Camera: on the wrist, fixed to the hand. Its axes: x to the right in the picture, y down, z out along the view.
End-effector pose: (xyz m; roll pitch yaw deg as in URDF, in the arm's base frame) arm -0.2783 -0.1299 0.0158 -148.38 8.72 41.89
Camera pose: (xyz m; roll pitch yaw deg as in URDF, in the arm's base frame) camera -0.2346 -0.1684 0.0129 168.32 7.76 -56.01
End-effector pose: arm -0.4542 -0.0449 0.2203 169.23 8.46 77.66
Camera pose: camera -0.4086 -0.0419 0.2564 172.28 -33.96 -14.57
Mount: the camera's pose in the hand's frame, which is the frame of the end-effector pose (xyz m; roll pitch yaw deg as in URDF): 0.0072 0.0502 -0.0287 0.82 22.54 97.10
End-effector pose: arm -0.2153 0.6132 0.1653 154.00 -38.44 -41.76
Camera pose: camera -0.2549 0.6050 0.2072 -128.96 -30.90 -171.92
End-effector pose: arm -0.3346 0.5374 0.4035 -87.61 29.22 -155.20
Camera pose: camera -0.3287 0.5694 0.3552 115.72 49.24 56.67
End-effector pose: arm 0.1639 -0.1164 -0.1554 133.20 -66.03 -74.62
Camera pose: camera 0.1381 -0.0732 -0.1260 -100.42 -15.89 126.59
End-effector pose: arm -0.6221 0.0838 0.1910 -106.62 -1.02 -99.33
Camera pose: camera -0.6647 0.0828 0.1512 171.73 50.40 161.60
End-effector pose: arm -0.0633 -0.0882 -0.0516 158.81 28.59 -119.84
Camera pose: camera -0.1087 -0.0942 -0.0156 145.41 -41.25 167.92
